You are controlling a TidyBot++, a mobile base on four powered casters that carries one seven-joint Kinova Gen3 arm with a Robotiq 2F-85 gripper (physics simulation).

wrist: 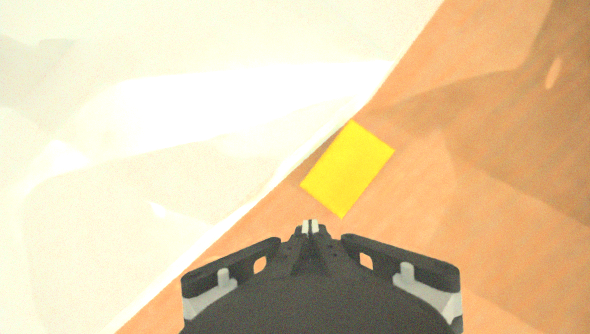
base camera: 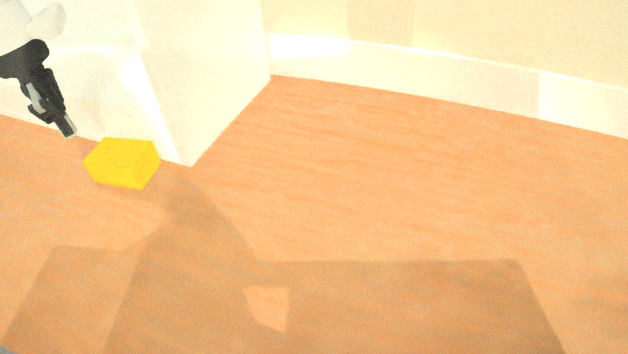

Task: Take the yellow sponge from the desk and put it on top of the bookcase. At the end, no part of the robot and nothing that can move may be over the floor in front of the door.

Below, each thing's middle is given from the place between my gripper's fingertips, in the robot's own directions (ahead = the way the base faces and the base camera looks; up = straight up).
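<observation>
Yellow sponge (base camera: 130, 163): 5 cm below my hand, 1 cm behind it and 7 cm to the right of it.
</observation>
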